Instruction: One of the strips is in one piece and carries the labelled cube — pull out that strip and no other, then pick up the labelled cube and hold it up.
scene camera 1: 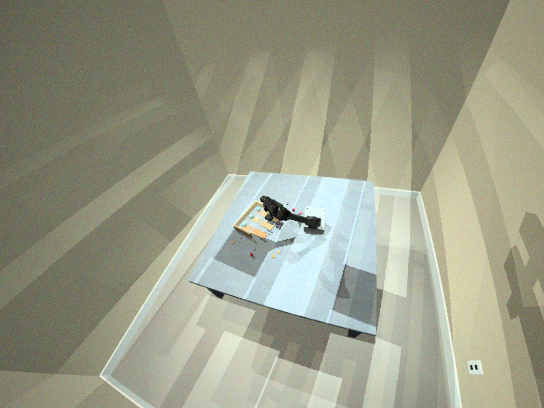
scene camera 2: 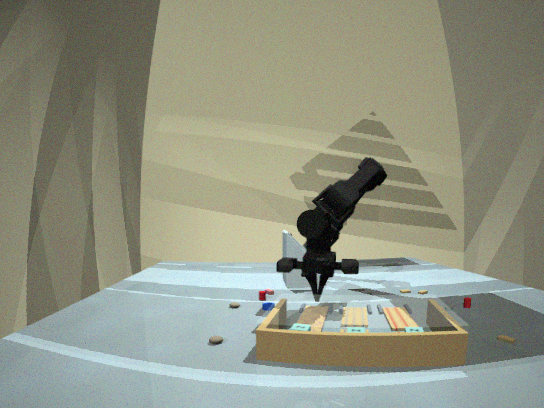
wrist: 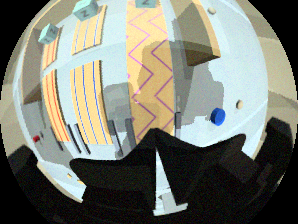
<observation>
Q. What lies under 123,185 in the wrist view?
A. My gripper.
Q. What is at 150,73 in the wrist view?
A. A strip.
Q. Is my gripper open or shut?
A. Shut.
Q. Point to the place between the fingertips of my gripper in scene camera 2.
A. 317,301
</observation>
